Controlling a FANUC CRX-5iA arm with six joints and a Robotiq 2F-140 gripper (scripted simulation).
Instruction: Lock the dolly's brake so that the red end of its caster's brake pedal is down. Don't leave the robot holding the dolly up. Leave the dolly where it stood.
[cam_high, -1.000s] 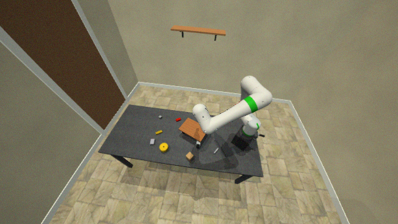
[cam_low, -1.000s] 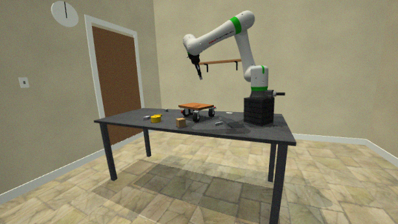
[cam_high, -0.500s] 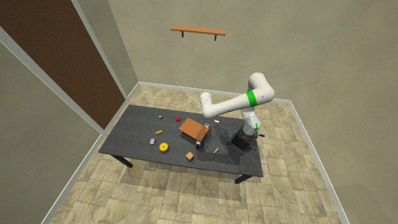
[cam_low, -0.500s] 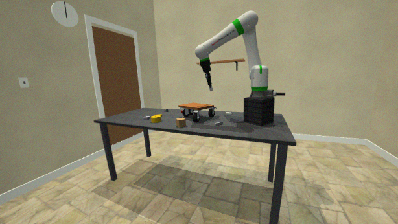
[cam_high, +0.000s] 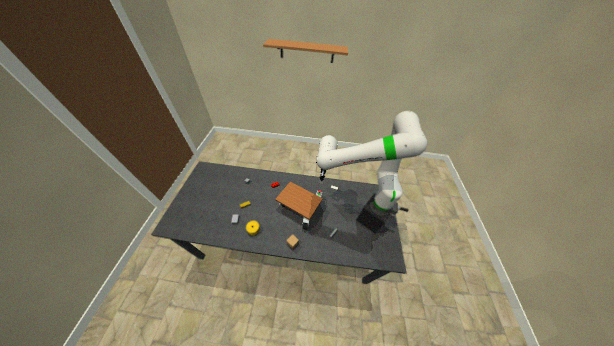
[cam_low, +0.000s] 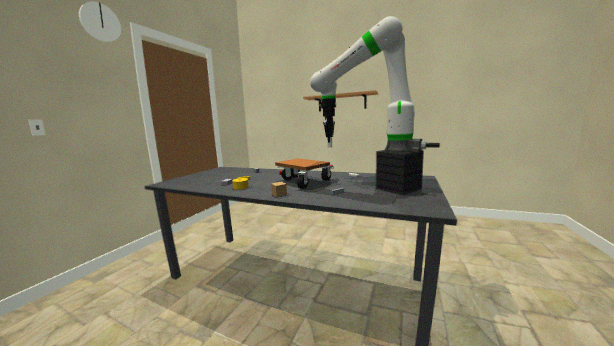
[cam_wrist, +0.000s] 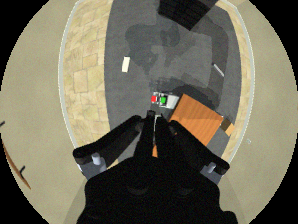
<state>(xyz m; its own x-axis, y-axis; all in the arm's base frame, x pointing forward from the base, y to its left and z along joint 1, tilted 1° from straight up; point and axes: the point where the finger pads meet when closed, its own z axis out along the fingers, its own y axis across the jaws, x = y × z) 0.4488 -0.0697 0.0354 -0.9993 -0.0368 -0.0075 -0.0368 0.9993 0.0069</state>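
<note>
Now: the caster brake pedal 160 mm below my hand and 10 mm to the left of it. From my hand the other things lie so: white piece 230 mm below, 130 mm to the right, 110 mm behind; then tan cube 440 mm to the left, 210 mm below, 70 mm ahead; then red block 390 mm ahead, 220 mm below, 10 mm to the left.
</note>
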